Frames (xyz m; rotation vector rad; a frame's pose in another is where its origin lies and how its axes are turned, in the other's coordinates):
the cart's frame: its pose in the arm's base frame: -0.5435 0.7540 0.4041 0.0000 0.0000 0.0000
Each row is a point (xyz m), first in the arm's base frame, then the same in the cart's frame.
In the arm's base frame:
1: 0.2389 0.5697 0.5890
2: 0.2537 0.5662 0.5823
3: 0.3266 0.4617 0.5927
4: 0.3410 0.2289 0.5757
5: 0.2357 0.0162 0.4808
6: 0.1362 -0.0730 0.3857
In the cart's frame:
1: 0.7824 -0.1843 0.1849
2: 0.7972 -0.1878 0.1782
3: 0.8701 -0.2923 0.1886
4: 0.8845 -0.5251 0.1716
5: 0.7792 -0.7378 0.0767
6: 0.6797 -0.8270 -0.0184

